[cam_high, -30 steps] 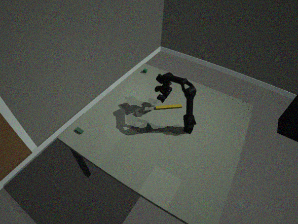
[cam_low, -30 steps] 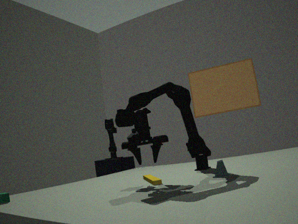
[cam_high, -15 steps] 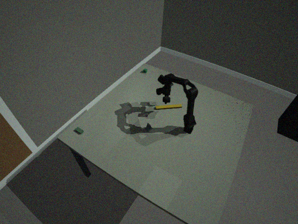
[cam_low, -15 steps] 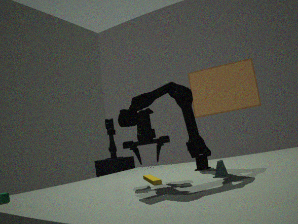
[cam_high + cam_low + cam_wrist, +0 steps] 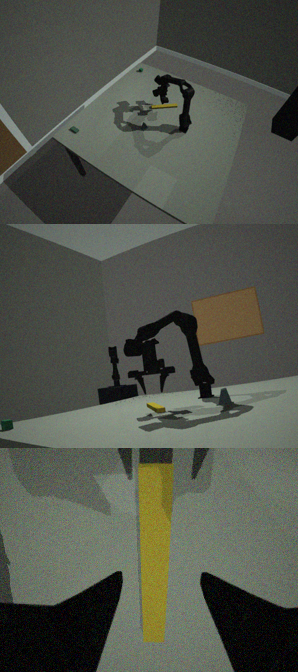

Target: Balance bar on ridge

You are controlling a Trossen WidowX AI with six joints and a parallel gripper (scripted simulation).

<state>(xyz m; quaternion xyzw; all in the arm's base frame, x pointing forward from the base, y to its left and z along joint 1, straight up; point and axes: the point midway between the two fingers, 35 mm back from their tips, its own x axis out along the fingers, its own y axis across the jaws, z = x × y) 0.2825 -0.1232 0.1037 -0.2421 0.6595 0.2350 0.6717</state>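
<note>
My gripper tip is now 3 cm past the yellow bar, 2 cm to the left of it and 6 cm above it. Round my gripper tip: grey-green block (46 cm ahead, 62 cm to the left, 6 cm below); then green cube (46 cm ahead, 38 cm to the right, 5 cm below).
</note>
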